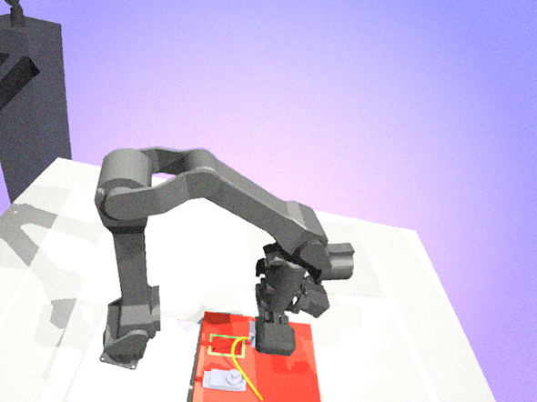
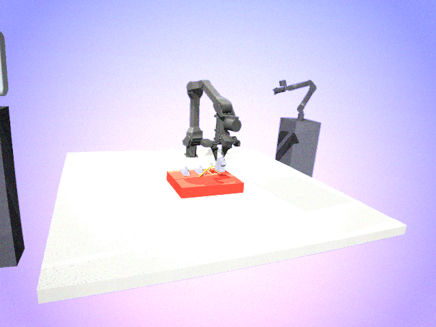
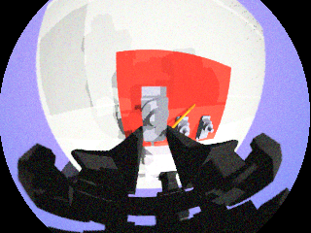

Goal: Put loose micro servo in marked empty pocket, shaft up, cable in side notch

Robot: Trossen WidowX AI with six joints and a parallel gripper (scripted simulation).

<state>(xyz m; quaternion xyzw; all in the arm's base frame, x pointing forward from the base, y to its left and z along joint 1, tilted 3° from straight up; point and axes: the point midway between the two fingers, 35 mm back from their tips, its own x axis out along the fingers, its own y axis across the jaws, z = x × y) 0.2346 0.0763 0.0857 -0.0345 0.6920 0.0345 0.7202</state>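
Now: the red deck 60 mm ahead of my gripper tip, 70 mm to the right of it and 100 mm below it.
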